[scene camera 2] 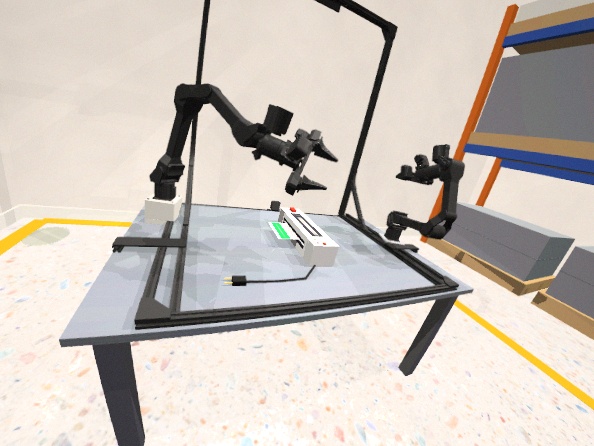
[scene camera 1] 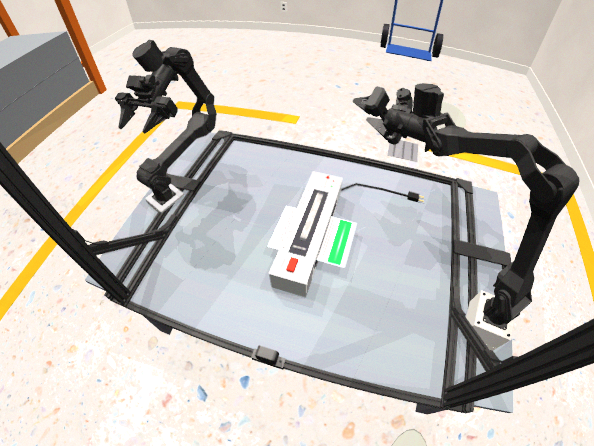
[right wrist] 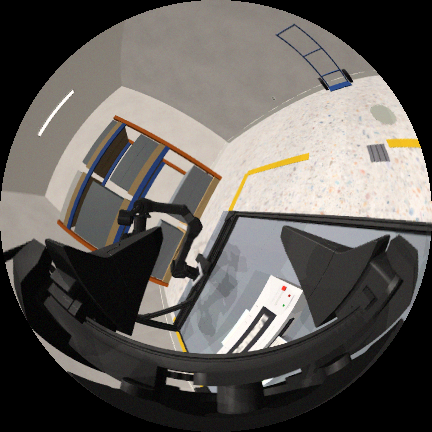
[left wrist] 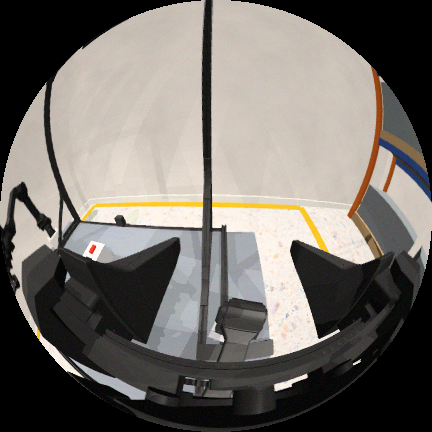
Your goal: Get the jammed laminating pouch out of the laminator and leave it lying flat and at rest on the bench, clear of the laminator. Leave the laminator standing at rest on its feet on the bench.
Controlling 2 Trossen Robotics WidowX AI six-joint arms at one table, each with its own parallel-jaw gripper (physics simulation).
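Places are measured from the left arm's base along level axes (x ahead, y left, z up), in centimetres.
Pixels of known places: left gripper, fingertip midpoint: point(scene camera 1: 131, 130) point(left wrist: 237, 245); right gripper, fingertip midpoint: point(scene camera 2: 332, 174) point(scene camera 1: 360, 109) point(right wrist: 222, 232); left arm's base, link origin: point(scene camera 2: 391, 238) point(scene camera 1: 164, 195) point(right wrist: 195, 273) point(left wrist: 233, 326); right arm's base, link origin: point(scene camera 2: 164, 197) point(scene camera 1: 496, 314) point(left wrist: 51, 233).
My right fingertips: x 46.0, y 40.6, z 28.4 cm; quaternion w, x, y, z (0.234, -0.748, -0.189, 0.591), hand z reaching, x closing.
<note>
Ahead of a thing's pixels: the offset from my right fingertips to its top centre. "pt": to the spot under its first point. Level surfaces: height alone.
The white laminator point(scene camera 1: 306, 225) point(scene camera 2: 306, 231) point(right wrist: 275, 296) stands upright near the middle of the bench; its red-button end also shows in the left wrist view point(left wrist: 98, 246). The pouch @[pt dx +10.4, dy -21.3, dz -27.3 cm] point(scene camera 1: 340, 242) point(scene camera 2: 281, 230), white with a green strip, sticks out of the laminator's plug side, apparently raised above the bench. A white sheet-like part @[pt dx -4.8, dy -28.2, dz -27.3 cm] point(scene camera 1: 281, 231) shows on the opposite side; I cannot tell whether it is pouch or tray. My left gripper point(scene camera 1: 133, 129) point(left wrist: 237, 245) is open and empty, high beyond the bench edge. My right gripper point(scene camera 1: 361, 110) point(scene camera 2: 331, 174) point(right wrist: 222, 232) is open and empty, raised high, apart from laminator and pouch.
The black cord runs from the laminator to its plug @[dx +19.1, dy +11.1, dz -29.8 cm] point(scene camera 1: 413, 196) point(scene camera 2: 239, 280) on the bench @[dz -31.2 cm] point(scene camera 1: 225, 300) point(scene camera 2: 350, 282). Black frame rails point(scene camera 1: 345, 156) border the work area, with uprights at its corners. A small black box point(scene camera 1: 267, 354) sits on one rail.
</note>
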